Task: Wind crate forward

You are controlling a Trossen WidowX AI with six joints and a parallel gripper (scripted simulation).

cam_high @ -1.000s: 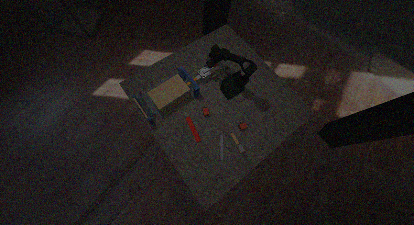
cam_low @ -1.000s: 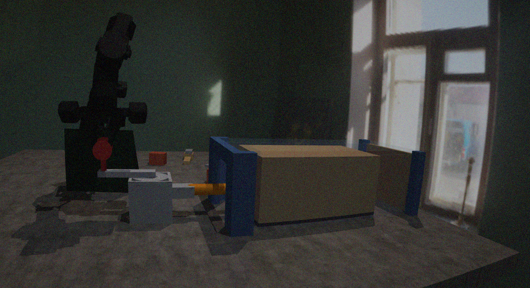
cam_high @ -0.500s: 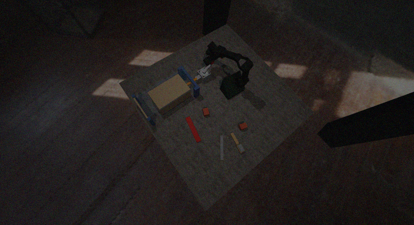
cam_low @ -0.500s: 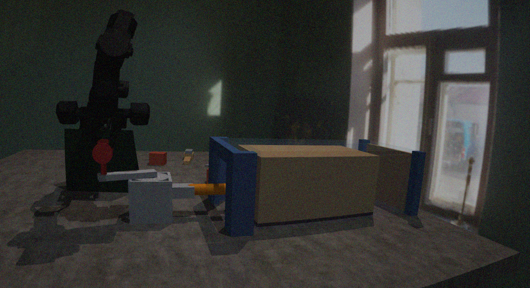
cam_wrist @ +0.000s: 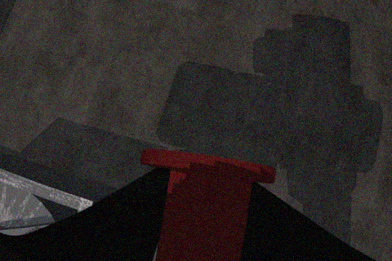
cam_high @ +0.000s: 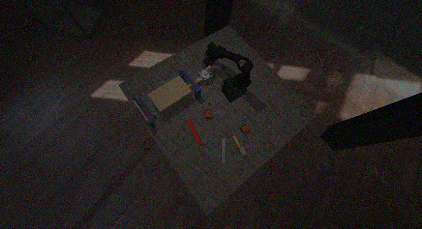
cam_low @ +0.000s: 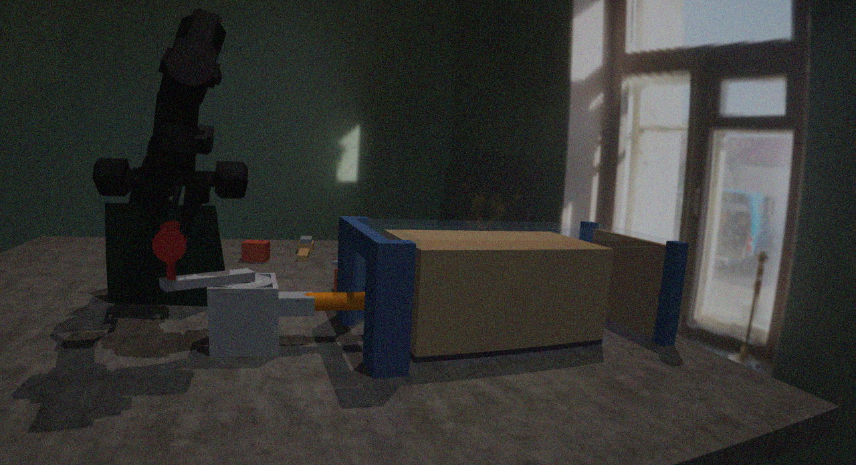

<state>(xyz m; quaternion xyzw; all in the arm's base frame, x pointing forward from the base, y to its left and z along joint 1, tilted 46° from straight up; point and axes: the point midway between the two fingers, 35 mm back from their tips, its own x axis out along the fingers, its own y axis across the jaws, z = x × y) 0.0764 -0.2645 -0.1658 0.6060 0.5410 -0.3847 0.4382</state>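
Right now my gripper tip is 30 mm short of the crank handle, 40 mm to the right of it and 40 mm above it. From my gripper tip the other things lie so: blue frame (250 mm ahead, 60 mm to the left, 40 mm below); then grey winch (70 mm ahead, 60 mm to the left, 110 mm below); then red knob (20 mm to the left, 10 mm below).
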